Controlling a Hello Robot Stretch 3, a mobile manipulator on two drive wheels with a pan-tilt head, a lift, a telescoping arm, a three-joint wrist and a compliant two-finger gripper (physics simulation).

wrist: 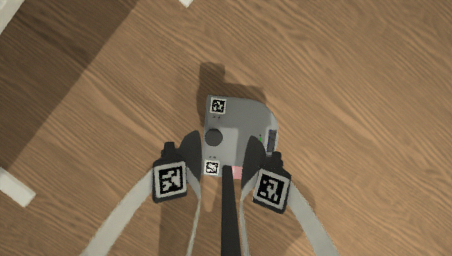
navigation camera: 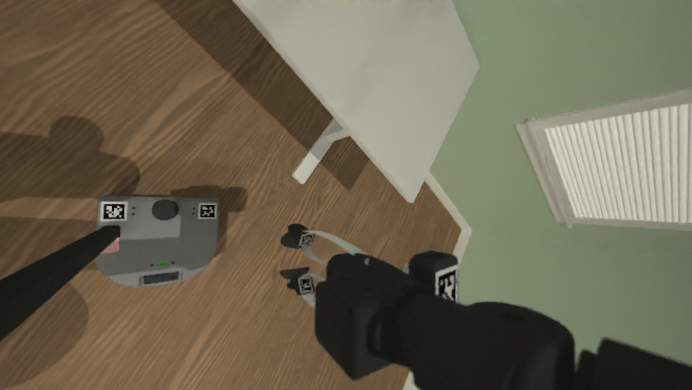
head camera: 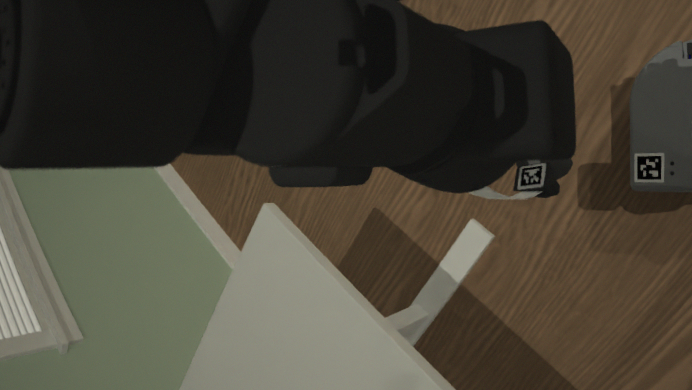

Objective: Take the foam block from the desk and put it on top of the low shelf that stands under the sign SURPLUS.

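Seen in the pictures: gripper, fingertip midpoint: (navigation camera: 290, 252); robot's base, link origin: (navigation camera: 165, 208).
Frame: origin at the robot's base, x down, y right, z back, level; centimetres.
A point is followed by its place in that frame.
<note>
My gripper (navigation camera: 295, 256) {x -91.3, y 14.2, z 2.2 cm} (wrist: 222, 151) {x -91.3, y 14.2, z 2.2 cm} is open, its two fingertips apart with nothing between them. It hangs over the wood floor beside one corner of the desk. In the head camera view the wrist hides most of the fingers. The white desk (head camera: 300, 310) {x -72.0, y 58.4, z -22.6 cm} (navigation camera: 380, 75) {x -72.0, y 49.6, z -43.1 cm} shows in part, and its visible top bears no block. The foam block does not show in any view. The low shelf and the sign SURPLUS do not show either.
My grey base (head camera: 657, 115) {x -16.0, y 11.3, z 10.9 cm} (navigation camera: 195, 240) {x -16.0, y 9.5, z 11.2 cm} (wrist: 242, 117) stands on the wood floor. A white desk foot (head camera: 465, 250) (navigation camera: 307, 167) (wrist: 15, 187) sticks out from under the desk. A green wall (head camera: 130, 240) {x -42.0, y 174.5, z -24.5 cm} (navigation camera: 500, 260) {x -39.0, y 221.2, z 39.6 cm} with a white slatted panel (head camera: 12, 295) {x -89.5, y 159.4, z -34.6 cm} (navigation camera: 625, 165) {x -109.1, y 172.0, z -25.7 cm} stands behind the desk.
</note>
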